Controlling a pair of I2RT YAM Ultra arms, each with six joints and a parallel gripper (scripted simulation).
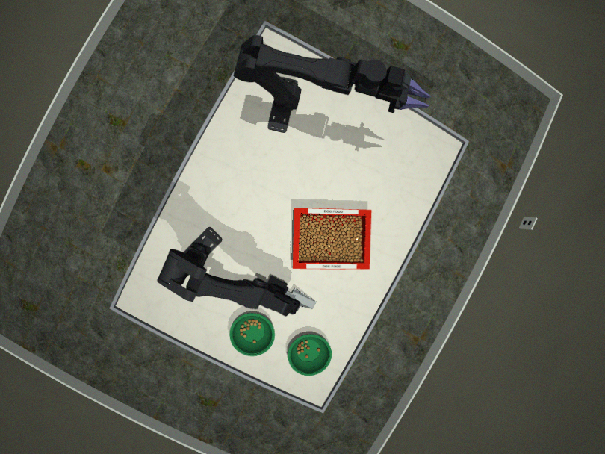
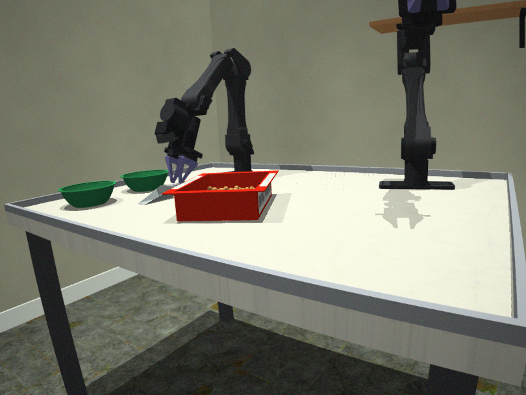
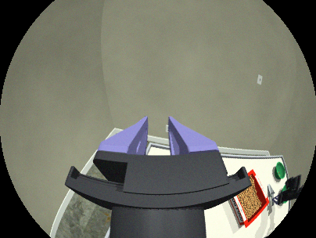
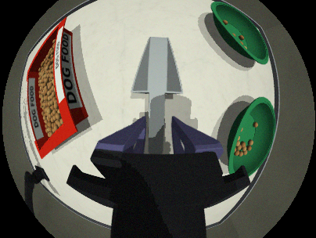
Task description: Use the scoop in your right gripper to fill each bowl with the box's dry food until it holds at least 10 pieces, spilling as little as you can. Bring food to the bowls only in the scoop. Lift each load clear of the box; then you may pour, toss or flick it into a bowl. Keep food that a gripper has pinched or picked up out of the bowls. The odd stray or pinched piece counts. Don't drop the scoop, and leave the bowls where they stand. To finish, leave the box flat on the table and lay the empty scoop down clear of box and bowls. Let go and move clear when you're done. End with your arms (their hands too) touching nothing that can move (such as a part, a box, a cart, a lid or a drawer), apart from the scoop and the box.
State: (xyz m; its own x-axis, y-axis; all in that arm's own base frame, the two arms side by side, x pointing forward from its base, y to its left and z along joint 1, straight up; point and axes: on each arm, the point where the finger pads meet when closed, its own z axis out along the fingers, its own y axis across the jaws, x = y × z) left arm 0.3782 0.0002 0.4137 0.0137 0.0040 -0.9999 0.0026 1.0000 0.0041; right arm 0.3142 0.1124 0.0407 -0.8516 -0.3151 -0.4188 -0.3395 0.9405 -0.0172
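The grey scoop lies 50 mm ahead of my right hand, 10 mm to the left of it and 30 mm below it. From my right hand the other things lie so: box 60 mm ahead, 260 mm to the left.
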